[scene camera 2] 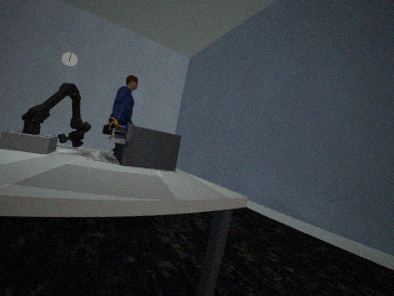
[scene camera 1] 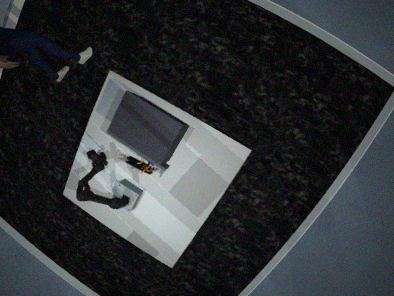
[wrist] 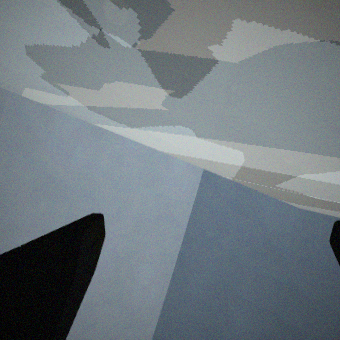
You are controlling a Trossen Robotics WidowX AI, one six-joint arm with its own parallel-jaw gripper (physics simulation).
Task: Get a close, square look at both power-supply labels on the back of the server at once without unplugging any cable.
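Seen in the pictures: gripper, fingertip midpoint: (scene camera 1: 91,160) (wrist: 219,228); arm's base, link origin: (scene camera 2: 30,133) (scene camera 1: 125,199).
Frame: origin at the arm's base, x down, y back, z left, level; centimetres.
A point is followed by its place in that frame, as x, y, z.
Note:
The server (scene camera 1: 147,127) {-13.5, -64.8, -3.5} (scene camera 2: 152,148) {-3.2, -59.2, -22.0}, a dark grey box, lies on the table. Black parts and orange cables (scene camera 1: 146,167) {-14.0, -40.2, -12.4} (scene camera 2: 113,121) {-14.6, -38.3, -12.2} stick out at its side towards the arm, with a small blue part among them. No power-supply label can be read in any view. My gripper (scene camera 1: 95,154) {3.1, -14.7, 42.9} (wrist: 219,228) {3.1, -14.7, 42.9} is open and empty, held above the table beside the server and apart from the cables. In the wrist view its two black fingers stand wide apart, and neither the server nor the labels show there.
The arm's grey base block (scene camera 1: 131,194) {-0.1, -6.9, -3.3} (scene camera 2: 30,142) {3.6, -2.1, -8.1} stands on the pale patchwork table (scene camera 1: 220,145) {8.2, -71.3, -51.5} (scene camera 2: 210,202) {9.2, -58.5, -71.8}. In the wrist view the tabletop (wrist: 280,105) {8.2, -14.3, 41.9} fills the top, with blue walls below. A person in blue (scene camera 2: 123,105) stands beyond the table.

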